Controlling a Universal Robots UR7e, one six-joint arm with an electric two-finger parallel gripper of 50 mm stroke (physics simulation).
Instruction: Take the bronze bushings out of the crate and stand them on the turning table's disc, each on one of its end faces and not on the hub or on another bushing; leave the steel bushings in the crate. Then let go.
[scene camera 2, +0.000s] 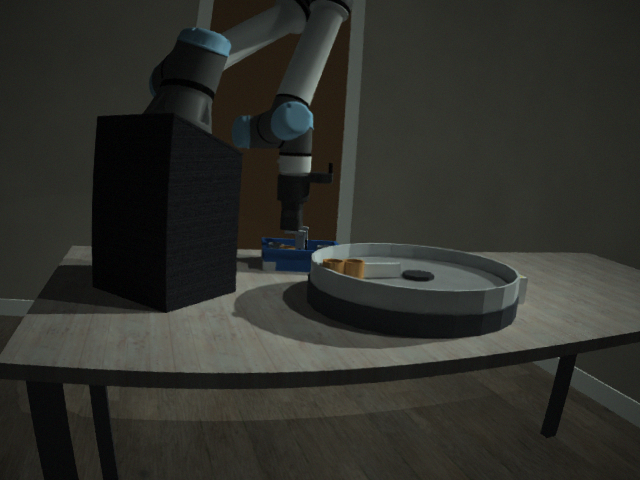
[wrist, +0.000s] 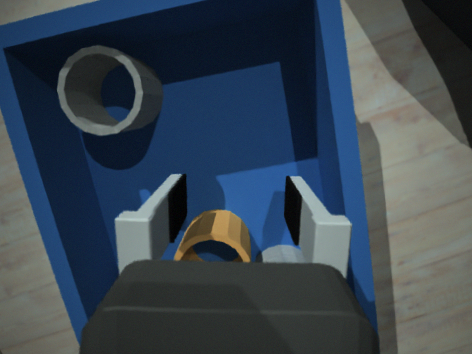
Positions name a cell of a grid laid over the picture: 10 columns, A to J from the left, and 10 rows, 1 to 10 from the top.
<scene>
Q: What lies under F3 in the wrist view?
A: A blue crate.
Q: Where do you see my gripper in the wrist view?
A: E6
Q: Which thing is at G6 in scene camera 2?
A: A turning table disc.
</scene>
